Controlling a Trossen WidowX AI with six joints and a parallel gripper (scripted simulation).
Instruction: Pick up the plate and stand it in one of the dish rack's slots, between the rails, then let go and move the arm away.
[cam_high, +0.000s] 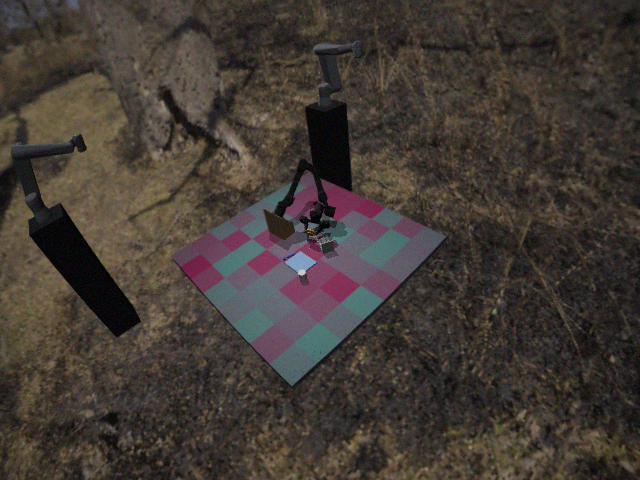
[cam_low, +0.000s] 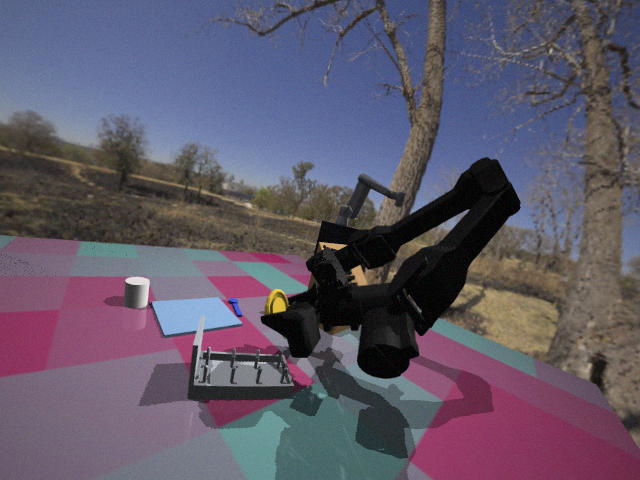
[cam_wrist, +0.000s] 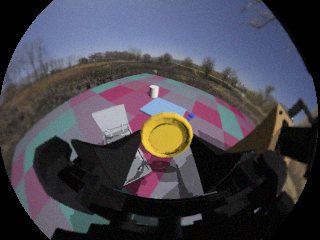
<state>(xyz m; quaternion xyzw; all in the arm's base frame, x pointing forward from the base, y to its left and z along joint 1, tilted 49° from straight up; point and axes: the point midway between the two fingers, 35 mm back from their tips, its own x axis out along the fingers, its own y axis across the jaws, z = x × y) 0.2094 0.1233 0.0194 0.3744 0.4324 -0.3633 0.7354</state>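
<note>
Right now the grey dish rack is 70 mm ahead of my gripper tip, 50 mm to the left of it and 60 mm below it. Round my gripper tip: yellow plate (10 mm to the left); light blue mat (70 mm ahead, 160 mm to the right, 80 mm below); small blue spoon (30 mm behind, 180 mm to the right, 80 mm below).
</note>
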